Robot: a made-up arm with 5 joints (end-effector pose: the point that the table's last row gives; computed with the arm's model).
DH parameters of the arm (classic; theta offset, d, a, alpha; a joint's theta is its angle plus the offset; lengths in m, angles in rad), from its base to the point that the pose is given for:
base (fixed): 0 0 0 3.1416
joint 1: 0 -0.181 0.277 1.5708
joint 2: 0 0.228 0.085 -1.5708
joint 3: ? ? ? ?
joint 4: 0 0.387 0.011 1.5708
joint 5: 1.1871 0 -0.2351 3.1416
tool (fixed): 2.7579 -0.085 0 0
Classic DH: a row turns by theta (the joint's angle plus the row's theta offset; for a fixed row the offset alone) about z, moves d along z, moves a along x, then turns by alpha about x.
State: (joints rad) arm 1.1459 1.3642 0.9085 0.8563 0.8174
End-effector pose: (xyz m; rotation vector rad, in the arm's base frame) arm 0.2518 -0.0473 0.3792 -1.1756 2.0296 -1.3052
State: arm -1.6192 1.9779 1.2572 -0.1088 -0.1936
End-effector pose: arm -0.4158 0.0722 0.2217 -1.8345 0.4506 0.3490
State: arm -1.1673 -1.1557 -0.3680 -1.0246 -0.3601
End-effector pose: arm -0.0677 0.3059 0.0523 1.1947 -0.6358 2.1910
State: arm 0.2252 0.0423 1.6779 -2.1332 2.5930
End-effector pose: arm 0.6248 0.6216 -0.0651 -2.1488 -0.7690 1.0340
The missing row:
joint 3: 1.5708 0.114 0.116 -1.5708
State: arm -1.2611 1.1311 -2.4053 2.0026 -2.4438
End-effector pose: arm 0.1550 0.4195 -0.4956 0.6625 1.0408 -0.8790
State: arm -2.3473 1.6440 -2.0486 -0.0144 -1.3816
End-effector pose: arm 0.0982 0.1915 0.0051 -0.8566 -1.4342 -0.3781
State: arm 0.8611 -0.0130 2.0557 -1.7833 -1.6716
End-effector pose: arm 0.8754 0.0582 0.2808 -1.2451 -1.4168 -0.8821
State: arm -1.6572 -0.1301 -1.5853 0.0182 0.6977
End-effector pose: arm -0.1181 0.5807 0.0226 0.0744 -0.1828 2.5388
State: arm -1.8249 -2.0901 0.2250 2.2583 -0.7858
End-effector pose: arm -0.1414 0.5854 0.0532 -0.4172 -1.0060 0.1689
